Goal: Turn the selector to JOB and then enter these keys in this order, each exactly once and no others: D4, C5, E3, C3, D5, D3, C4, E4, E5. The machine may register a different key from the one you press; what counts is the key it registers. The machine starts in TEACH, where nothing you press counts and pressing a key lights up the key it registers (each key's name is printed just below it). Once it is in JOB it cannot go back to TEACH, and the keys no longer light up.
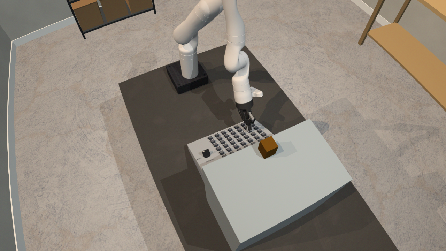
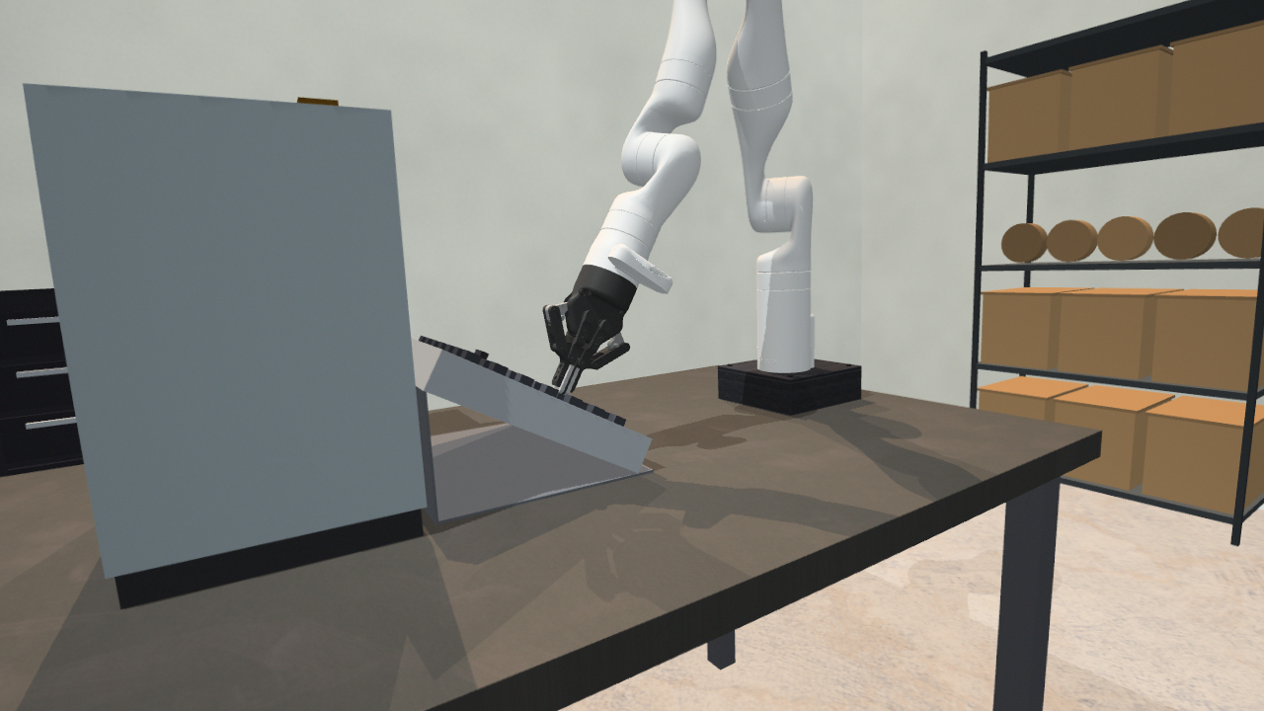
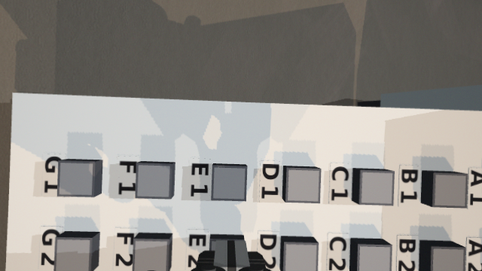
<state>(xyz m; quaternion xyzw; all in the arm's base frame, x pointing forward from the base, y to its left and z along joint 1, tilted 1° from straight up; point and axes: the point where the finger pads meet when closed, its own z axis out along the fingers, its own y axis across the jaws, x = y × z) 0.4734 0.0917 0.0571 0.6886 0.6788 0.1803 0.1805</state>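
Right now my hand is 2 cm above the key E2 and 1 cm short of it. Also, from my hand: key E1: 4 cm to the left, 2 cm below, 1 cm ahead; key D1: 4 cm to the left, 4 cm ahead; sloped keypad panel: 12 cm to the right, 6 cm ahead, 4 cm below.
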